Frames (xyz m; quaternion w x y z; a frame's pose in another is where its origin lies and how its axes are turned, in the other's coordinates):
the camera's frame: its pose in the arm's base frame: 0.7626 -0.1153 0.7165 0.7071 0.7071 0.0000 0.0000
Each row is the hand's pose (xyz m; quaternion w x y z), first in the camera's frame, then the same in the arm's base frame.
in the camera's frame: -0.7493 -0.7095 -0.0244 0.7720 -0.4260 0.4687 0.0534
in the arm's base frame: 0.0133 -0.0909 0.0070 0.8471 0.2447 0.2937 0.3692
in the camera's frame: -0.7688 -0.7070 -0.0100 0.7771 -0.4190 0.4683 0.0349
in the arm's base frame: -0.0062 -0.1053 0.0095 0.8458 0.2532 0.3065 0.3558
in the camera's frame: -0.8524 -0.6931 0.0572 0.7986 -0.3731 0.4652 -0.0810
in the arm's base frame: -0.0898 -0.1725 0.0234 0.8285 0.3009 0.3862 0.2717
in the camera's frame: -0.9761 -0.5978 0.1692 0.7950 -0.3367 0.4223 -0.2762
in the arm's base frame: -0.2135 -0.2845 0.1187 0.8002 0.3241 0.4939 0.1033
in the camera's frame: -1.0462 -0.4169 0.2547 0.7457 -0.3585 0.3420 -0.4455
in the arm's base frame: -0.2836 -0.3700 0.2996 0.7808 0.2738 0.5568 -0.0732
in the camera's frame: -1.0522 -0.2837 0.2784 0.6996 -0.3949 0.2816 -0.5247
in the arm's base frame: -0.2896 -0.3937 0.4328 0.7739 0.2155 0.5701 -0.1719
